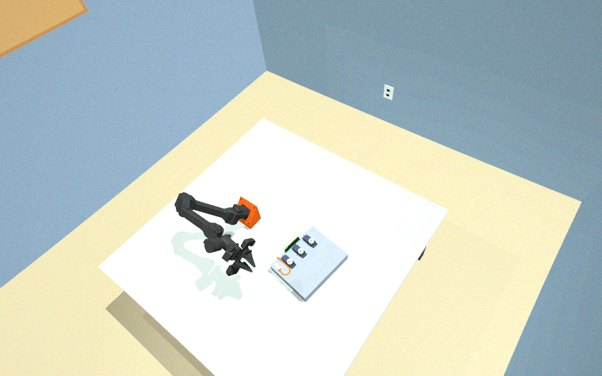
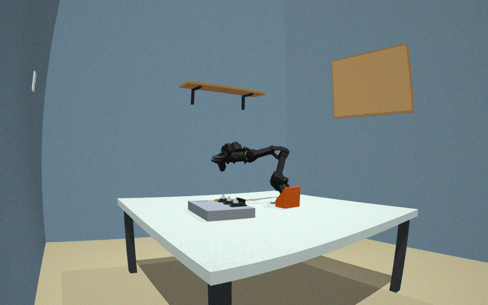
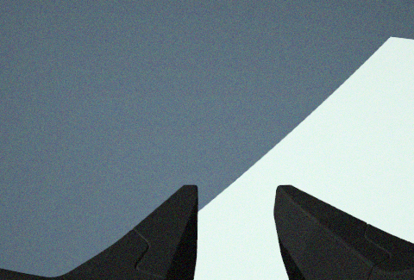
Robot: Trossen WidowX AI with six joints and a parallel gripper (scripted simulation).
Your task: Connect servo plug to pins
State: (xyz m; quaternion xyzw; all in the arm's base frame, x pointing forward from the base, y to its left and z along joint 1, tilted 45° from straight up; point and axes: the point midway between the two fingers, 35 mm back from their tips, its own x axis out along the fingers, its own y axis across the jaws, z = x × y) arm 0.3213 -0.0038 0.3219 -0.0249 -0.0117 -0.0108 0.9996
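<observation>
The green band lies 22 cm to the left of my gripper tip, 20 cm below it and 5 cm behind it. Also, from my gripper tip: grey printed holder 25 cm to the left, 25 cm below, 11 cm ahead.
</observation>
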